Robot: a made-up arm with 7 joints.
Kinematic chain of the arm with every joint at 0, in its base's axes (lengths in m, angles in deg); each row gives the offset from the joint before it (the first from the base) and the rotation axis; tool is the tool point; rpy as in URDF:
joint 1: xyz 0 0 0.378 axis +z
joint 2: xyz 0 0 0 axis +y
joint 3: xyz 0 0 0.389 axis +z
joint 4: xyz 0.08 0 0 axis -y
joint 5: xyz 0.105 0 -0.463 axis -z
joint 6: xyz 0 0 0 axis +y
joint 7: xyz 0.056 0 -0.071 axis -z
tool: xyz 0 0 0 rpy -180 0 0
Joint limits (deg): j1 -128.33..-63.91 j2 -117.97..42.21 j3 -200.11..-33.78 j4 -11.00..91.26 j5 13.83..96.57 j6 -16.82..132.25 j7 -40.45..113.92
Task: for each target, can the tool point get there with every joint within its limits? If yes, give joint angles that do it. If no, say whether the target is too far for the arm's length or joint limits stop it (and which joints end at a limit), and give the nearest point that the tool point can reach.
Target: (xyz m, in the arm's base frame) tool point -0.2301 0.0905 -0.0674
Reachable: yes | joints -84.48 -78.83 -154.35 38.84 63.42 38.28 91.65
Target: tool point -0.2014 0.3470 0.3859
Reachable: yes | joints -95.34 13.22 -145.63 26.48 23.99 56.57 70.81
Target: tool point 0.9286 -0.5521 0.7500
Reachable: no: too far | nearest point 0.3562 0.0177 0.8897 | short by 0.820 m
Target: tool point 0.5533 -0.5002 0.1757
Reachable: no: joint limits stop it (at a limit: joint 2, joint 3) | nearest point 0.2108 -0.1905 0.1255 | short by 0.464 m
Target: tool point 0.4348 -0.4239 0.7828
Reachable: no: joint limits stop it (at a limit: joint 1, joint 3, joint 4, joint 6) | nearest point 0.0540 -0.6153 0.7860 | short by 0.426 m
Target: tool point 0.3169 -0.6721 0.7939
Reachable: no: joint limits stop it (at a limit: joint 1, joint 3, joint 4, joint 5, joint 6) | nearest point 0.0738 -0.6566 0.7262 | short by 0.253 m
